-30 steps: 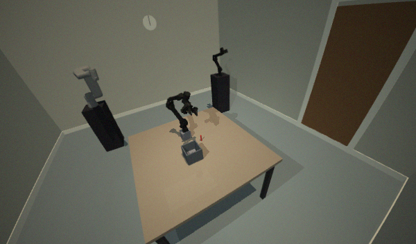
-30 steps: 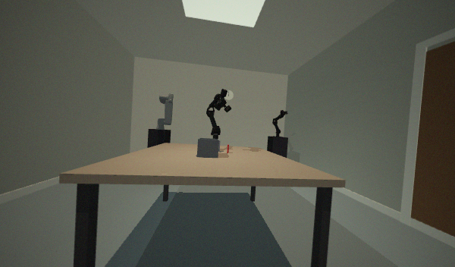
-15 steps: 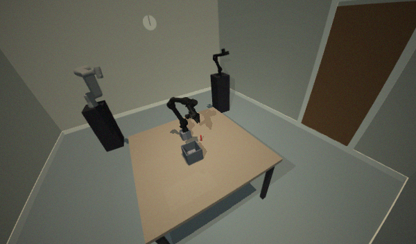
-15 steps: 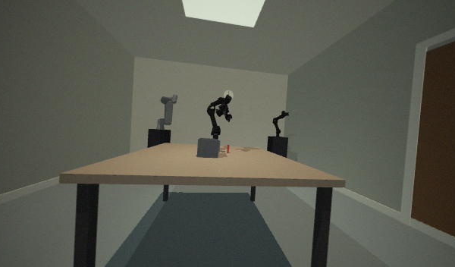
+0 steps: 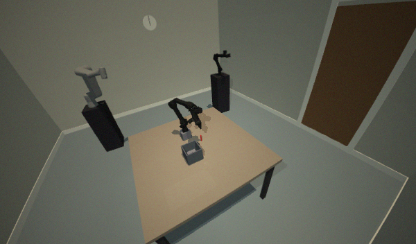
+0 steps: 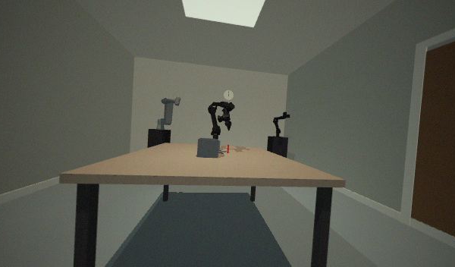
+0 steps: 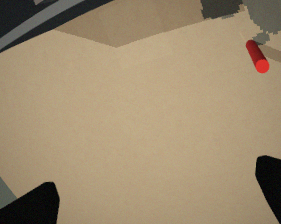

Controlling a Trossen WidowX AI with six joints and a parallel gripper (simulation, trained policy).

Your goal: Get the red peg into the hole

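The red peg lies 7 cm behind my gripper tip, 2 cm to the left of it and 19 cm below it.
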